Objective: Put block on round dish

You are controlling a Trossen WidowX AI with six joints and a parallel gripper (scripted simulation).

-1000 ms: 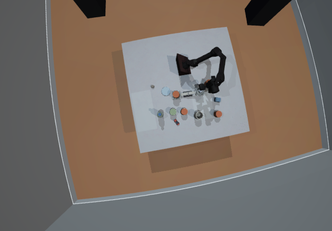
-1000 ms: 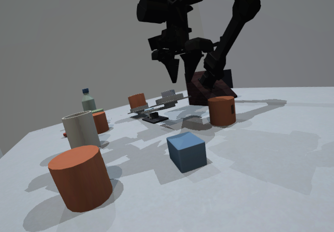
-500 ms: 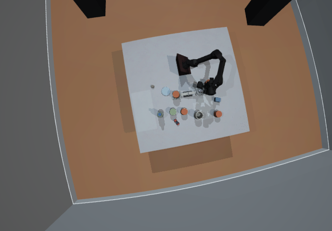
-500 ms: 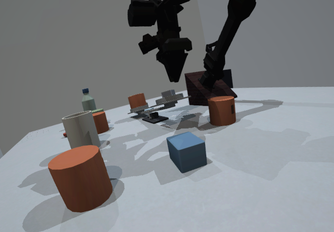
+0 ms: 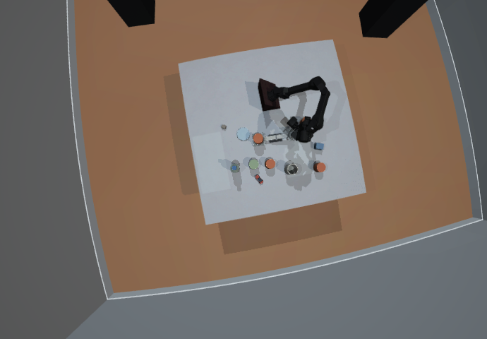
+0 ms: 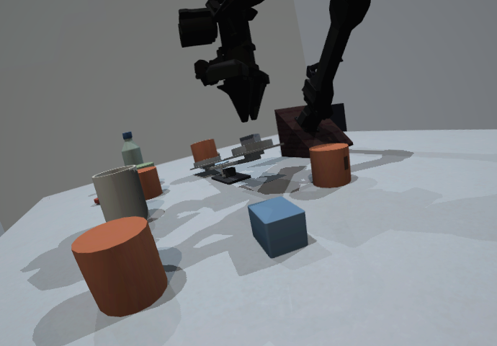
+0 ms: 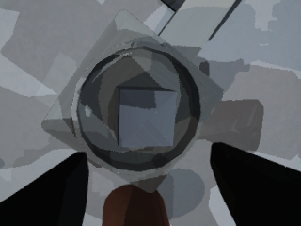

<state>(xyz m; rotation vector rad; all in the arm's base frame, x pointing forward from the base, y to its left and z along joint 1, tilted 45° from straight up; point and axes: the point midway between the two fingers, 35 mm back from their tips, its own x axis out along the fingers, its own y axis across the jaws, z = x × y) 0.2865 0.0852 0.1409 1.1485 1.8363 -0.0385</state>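
The grey block lies 40 mm below my gripper tip. Round my gripper tip: red item (320 mm ahead, 270 mm to the right, 120 mm below); pale blue round dish (30 mm behind, 370 mm to the right, 130 mm below); orange cup (90 mm behind, 120 mm to the left, 90 mm below).
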